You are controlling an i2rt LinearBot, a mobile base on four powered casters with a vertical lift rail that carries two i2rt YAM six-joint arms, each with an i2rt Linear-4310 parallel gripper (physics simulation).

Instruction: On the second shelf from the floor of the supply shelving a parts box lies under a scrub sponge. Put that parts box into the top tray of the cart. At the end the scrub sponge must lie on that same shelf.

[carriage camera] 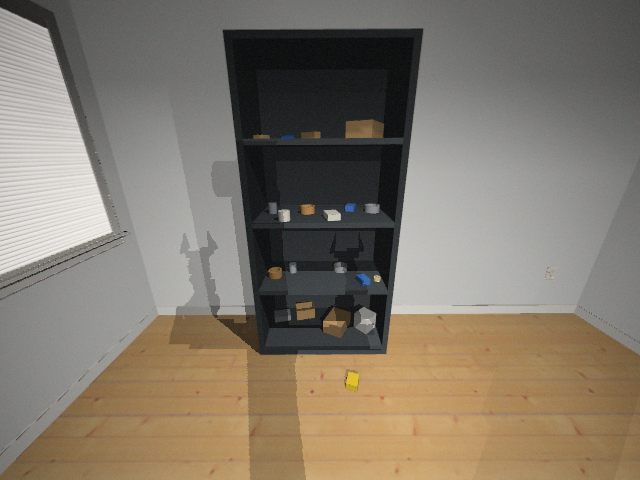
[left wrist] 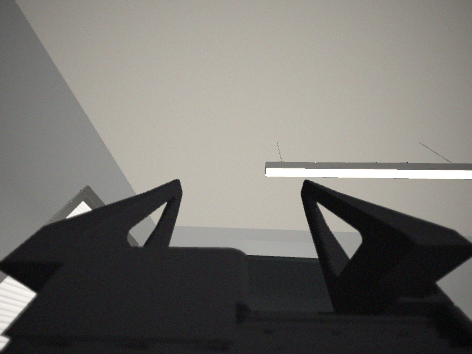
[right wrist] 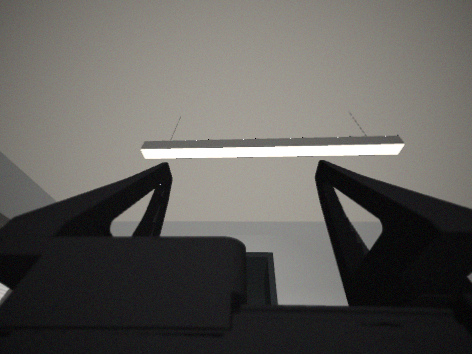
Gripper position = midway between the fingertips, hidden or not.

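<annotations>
My left gripper is there in the left wrist view (pixel 241 186), while it is out of frame in the carriage camera view and it is out of frame in the right wrist view as well. As for my right gripper, the right wrist view (pixel 242 169) shows it; in the carriage camera view it is out of frame, and in the left wrist view it is out of frame too. On a dark supply shelving, (left wrist: pixel 276 283) and (carriage camera: pixel 315 73) are the same spot.
</annotations>
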